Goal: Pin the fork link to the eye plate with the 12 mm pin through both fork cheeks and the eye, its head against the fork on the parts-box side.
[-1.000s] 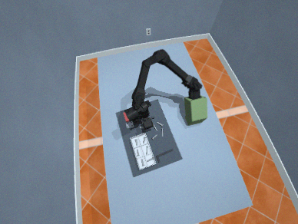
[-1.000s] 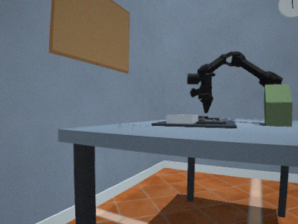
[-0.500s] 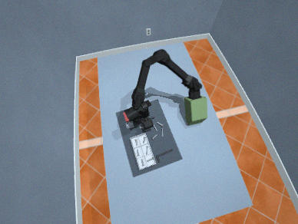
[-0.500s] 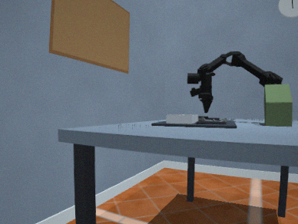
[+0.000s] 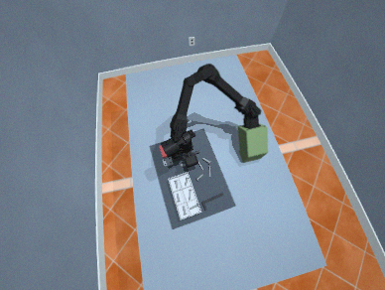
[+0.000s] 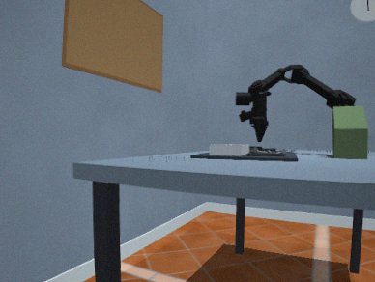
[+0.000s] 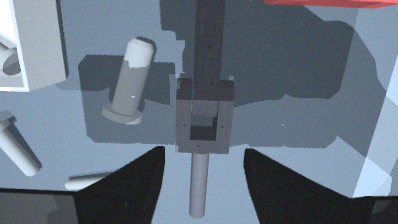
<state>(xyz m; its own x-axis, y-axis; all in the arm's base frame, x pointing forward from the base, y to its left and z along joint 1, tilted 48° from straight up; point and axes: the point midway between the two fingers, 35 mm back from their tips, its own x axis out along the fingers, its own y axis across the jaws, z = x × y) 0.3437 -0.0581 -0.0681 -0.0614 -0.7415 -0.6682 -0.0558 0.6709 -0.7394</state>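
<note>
Now: hand 50 mm past the thin headed pin, 70 mm to the right of it and 70 mm above it. From my hand the other things lie so: thick headed pin 30 mm ahead, 50 mm to the left, 70 mm below; then dark mat 20 mm ahead, 100 mm to the left, 80 mm below; then eye plate 40 mm ahead, 70 mm below.
</note>
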